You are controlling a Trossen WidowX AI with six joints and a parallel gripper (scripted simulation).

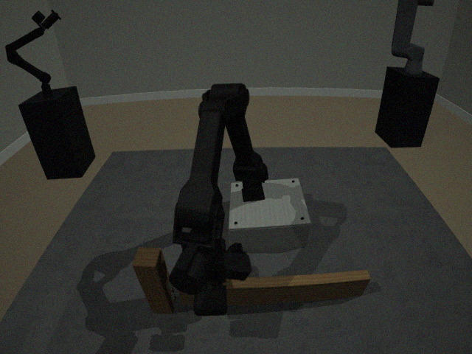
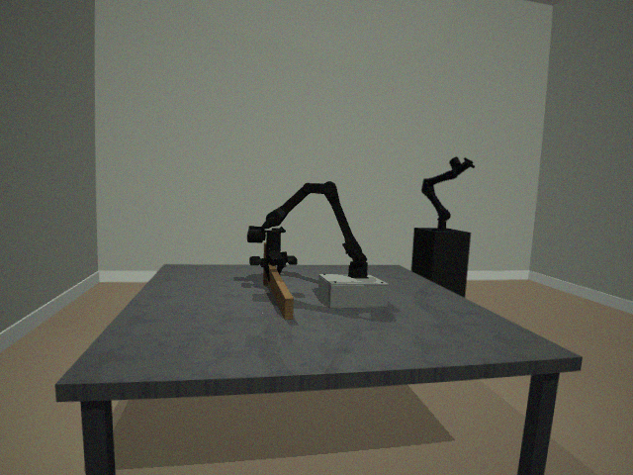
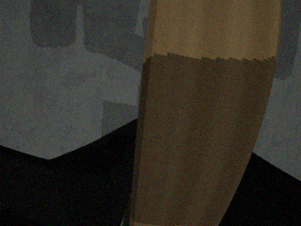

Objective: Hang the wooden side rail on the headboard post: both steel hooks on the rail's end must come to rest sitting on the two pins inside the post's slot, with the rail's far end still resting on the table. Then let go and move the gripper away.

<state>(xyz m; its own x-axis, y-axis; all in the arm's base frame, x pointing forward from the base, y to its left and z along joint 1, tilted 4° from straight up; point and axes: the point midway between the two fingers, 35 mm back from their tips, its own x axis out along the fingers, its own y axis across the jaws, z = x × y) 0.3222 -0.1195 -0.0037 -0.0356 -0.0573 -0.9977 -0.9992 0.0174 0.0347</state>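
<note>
Now: the wooden headboard post 120 mm to the right of my gripper tip and 40 mm above it.
</note>
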